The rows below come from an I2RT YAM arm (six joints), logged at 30 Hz.
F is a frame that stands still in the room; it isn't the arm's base.
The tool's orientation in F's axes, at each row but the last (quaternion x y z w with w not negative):
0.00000, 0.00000, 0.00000, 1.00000
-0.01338, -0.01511, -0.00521, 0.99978
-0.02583, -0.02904, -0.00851, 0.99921
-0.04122, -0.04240, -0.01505, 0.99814
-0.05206, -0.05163, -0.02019, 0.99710
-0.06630, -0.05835, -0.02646, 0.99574
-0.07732, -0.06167, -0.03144, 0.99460
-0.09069, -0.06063, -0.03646, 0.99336
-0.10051, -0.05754, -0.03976, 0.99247
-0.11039, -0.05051, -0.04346, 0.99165
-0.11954, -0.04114, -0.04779, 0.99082
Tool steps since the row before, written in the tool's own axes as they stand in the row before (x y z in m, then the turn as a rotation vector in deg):
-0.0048, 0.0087, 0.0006, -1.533, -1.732, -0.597
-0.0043, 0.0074, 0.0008, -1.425, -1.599, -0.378
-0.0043, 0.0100, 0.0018, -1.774, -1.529, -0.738
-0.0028, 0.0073, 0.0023, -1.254, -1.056, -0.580
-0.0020, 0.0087, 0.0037, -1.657, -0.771, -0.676
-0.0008, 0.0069, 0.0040, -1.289, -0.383, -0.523
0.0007, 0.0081, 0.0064, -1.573, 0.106, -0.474
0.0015, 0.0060, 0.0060, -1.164, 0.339, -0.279
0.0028, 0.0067, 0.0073, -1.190, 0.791, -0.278
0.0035, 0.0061, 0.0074, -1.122, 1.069, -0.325
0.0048, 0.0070, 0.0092, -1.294, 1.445, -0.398
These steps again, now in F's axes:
-0.0048, 0.0087, 0.0006, -1.533, -1.732, -0.597
-0.0042, 0.0075, 0.0005, -1.430, -1.594, -0.378
-0.0042, 0.0101, 0.0010, -1.757, -1.538, -0.761
-0.0027, 0.0075, 0.0015, -1.236, -1.067, -0.598
-0.0020, 0.0091, 0.0026, -1.614, -0.780, -0.764
-0.0008, 0.0074, 0.0030, -1.243, -0.392, -0.620
0.0005, 0.0090, 0.0051, -1.494, 0.113, -0.681
0.0013, 0.0069, 0.0050, -1.092, 0.353, -0.480
0.0026, 0.0078, 0.0061, -1.077, 0.796, -0.570
0.0034, 0.0073, 0.0063, -0.979, 1.051, -0.668
0.0048, 0.0086, 0.0077, -1.105, 1.411, -0.842

